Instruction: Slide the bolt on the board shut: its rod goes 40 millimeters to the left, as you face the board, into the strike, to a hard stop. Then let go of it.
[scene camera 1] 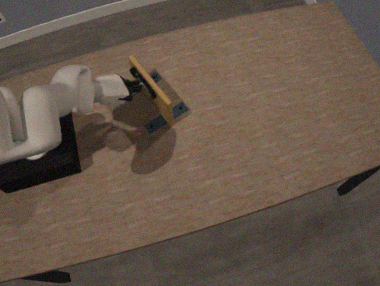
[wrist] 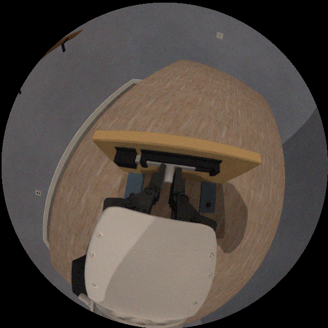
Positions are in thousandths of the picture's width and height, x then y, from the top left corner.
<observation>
my gripper: scene camera 1 370, 299; wrist 514, 529
</observation>
